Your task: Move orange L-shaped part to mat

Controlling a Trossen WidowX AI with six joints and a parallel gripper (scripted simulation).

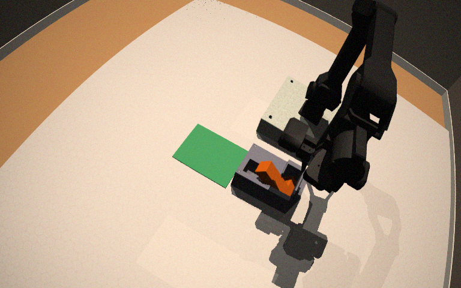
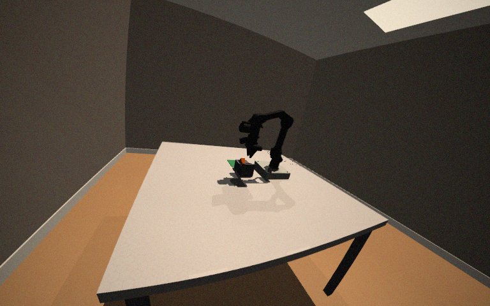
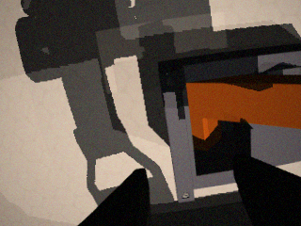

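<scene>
Right now the orange L-shaped part is 100 mm below my gripper tip, 40 mm to the right of it and 10 mm behind it. Also, from my gripper tip: green mat 220 mm to the right, 150 mm below, 10 mm ahead.
</scene>
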